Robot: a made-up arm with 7 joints.
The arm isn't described. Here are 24 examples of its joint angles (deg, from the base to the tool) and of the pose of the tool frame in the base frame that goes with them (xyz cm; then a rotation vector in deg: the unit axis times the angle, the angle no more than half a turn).
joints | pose
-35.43 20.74 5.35 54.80 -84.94 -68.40 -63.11 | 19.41 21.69 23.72 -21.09 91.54 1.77
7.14 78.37 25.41 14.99 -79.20 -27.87 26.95 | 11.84 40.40 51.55 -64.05 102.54 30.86
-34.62 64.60 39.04 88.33 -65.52 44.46 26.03 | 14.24 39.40 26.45 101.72 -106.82 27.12
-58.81 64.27 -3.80 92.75 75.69 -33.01 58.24 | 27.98 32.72 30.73 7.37 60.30 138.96
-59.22 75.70 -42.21 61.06 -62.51 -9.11 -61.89 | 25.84 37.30 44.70 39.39 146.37 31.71
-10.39 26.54 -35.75 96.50 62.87 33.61 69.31 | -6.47 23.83 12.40 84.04 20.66 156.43
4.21 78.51 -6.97 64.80 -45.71 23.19 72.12 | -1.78 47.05 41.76 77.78 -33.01 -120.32
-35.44 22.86 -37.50 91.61 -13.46 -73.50 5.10 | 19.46 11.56 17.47 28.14 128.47 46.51
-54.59 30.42 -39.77 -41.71 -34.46 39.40 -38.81 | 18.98 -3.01 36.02 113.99 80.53 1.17
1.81 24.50 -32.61 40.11 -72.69 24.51 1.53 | -4.63 13.24 8.71 13.00 -123.80 16.46
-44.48 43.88 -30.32 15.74 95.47 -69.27 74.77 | 18.83 10.52 20.54 47.70 23.51 32.98
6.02 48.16 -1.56 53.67 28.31 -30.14 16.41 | 1.54 27.55 18.00 -43.47 -129.96 -114.07
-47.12 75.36 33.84 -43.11 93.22 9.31 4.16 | 18.91 16.63 60.10 -61.11 -43.73 120.73
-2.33 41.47 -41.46 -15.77 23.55 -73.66 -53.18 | -6.74 6.24 29.46 104.80 24.35 4.07
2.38 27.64 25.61 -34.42 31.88 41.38 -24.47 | 12.32 19.09 29.51 -3.99 141.59 98.42
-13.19 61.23 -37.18 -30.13 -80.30 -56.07 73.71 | 14.43 23.77 36.10 -84.41 137.44 -28.43
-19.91 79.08 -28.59 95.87 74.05 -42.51 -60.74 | -6.89 42.86 32.50 -74.33 -38.71 -13.71
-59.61 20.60 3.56 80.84 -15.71 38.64 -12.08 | 32.06 10.33 16.80 0.25 -146.59 -7.67
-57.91 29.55 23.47 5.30 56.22 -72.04 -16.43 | 30.91 2.07 41.54 32.86 18.36 82.59
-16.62 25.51 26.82 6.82 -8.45 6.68 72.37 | 17.70 22.88 27.95 -114.79 90.57 68.75
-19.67 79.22 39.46 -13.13 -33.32 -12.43 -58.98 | 16.20 23.57 56.56 62.19 72.99 68.31
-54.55 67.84 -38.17 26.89 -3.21 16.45 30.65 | 30.64 28.34 38.92 -12.65 93.36 117.06
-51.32 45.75 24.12 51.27 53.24 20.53 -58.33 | 33.43 27.76 30.26 -27.41 -141.28 -66.38
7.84 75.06 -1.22 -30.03 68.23 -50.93 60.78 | 2.31 17.82 32.80 46.68 25.70 43.45
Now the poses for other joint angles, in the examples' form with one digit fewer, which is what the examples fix.
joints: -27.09 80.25 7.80 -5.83 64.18 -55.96 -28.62
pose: 21.4 24.2 37.1 100.0 -2.0 124.5
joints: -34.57 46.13 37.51 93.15 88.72 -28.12 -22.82
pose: 20.1 24.3 14.3 -69.5 -117.8 -70.5
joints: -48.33 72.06 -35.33 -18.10 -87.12 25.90 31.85
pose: 26.7 19.6 39.8 14.3 163.3 26.2
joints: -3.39 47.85 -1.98 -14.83 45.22 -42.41 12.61
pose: 9.2 10.1 28.3 47.5 56.2 69.6
